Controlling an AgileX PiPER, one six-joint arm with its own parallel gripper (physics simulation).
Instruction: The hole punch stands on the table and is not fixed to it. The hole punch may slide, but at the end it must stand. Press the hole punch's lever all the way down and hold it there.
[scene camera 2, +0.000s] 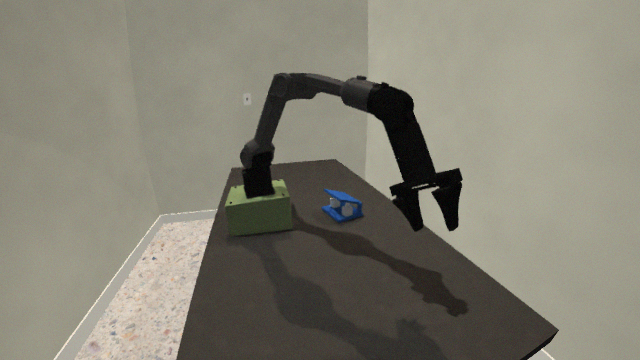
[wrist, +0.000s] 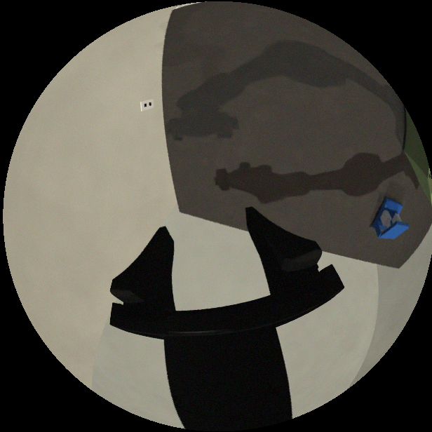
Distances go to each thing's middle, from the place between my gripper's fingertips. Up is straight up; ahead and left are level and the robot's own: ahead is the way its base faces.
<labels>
I see the blue hole punch (scene camera 2: 336, 209) 460 mm to the left of my hand, 150 mm below it and 30 mm ahead of it.
</labels>
